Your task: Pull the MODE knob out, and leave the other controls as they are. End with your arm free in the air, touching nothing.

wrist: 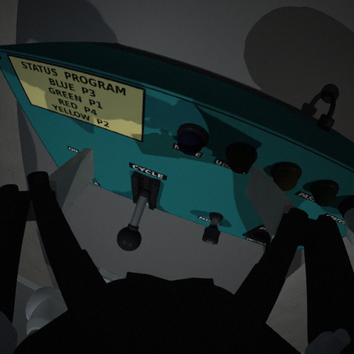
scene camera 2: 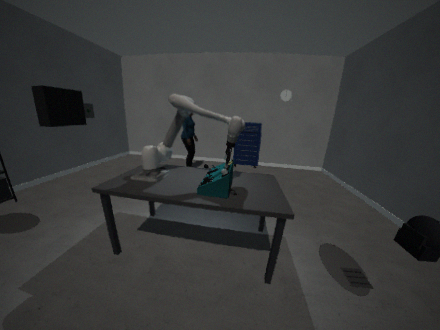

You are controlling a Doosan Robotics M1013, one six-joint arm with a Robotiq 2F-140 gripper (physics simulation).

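Where they show: gripper, fingertip midpoint: (scene camera 2: 225,163); arm's base, origin of the base link: (scene camera 2: 151,172).
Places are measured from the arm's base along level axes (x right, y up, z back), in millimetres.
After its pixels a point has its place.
A teal control box (scene camera 2: 215,189) {x 412, y 36, z -647 mm} (wrist: 112,156) stands on the table. In the wrist view, a small dark knob (wrist: 211,235) sticks out at its lower edge beside a partly legible label starting with M, which may read MODE. A dark blue domed control (wrist: 192,139) above it partly covers another label that ends in E. My gripper (scene camera 2: 229,158) {x 148, y 172, z -738 mm} (wrist: 171,171) is open and empty, at the box's upper part in the scene view. In the wrist view its fingers stand apart on either side of the small knob and the CYCLE lever. Contact with the box cannot be told.
The CYCLE lever (wrist: 136,219) with a ball end is left of the small knob. More domed controls (wrist: 241,157) (wrist: 286,175) run to the right. A black loop (wrist: 328,102) rises behind the box. The box is on a dark table (scene camera 2: 260,193) {x 337, y -29, z -1034 mm}; a person (scene camera 2: 188,135) stands behind.
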